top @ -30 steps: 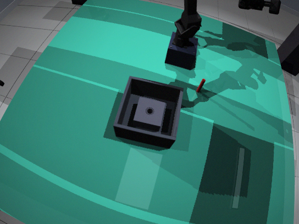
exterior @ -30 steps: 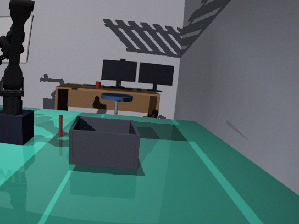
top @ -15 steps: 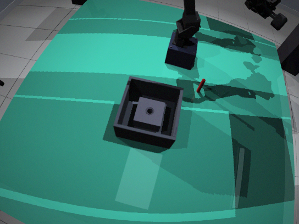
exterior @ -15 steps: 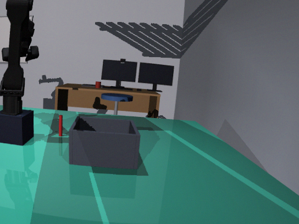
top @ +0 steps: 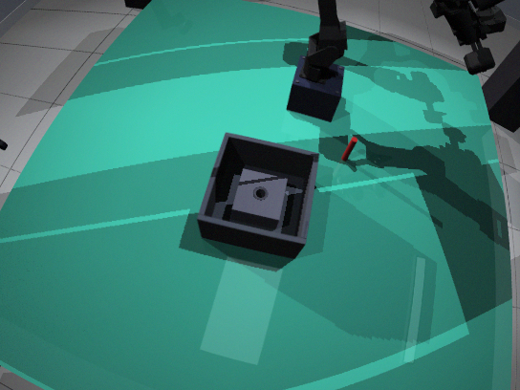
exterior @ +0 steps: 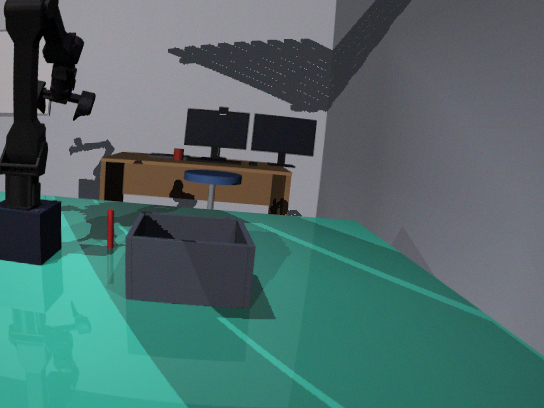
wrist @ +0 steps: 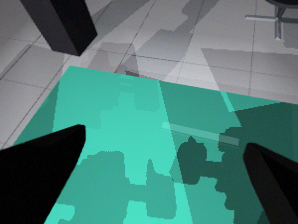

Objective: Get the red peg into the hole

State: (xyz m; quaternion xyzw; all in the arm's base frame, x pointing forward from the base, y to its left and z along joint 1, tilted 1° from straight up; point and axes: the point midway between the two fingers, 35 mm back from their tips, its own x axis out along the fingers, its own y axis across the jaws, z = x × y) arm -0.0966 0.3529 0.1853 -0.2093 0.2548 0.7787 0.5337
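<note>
The red peg is 260 mm ahead of my gripper tip, 240 mm to the right of it and 230 mm below it. Also, from my gripper tip: dark grey box (450 mm ahead, 390 mm to the right, 240 mm below); then grey plate (450 mm ahead, 390 mm to the right, 220 mm below).
</note>
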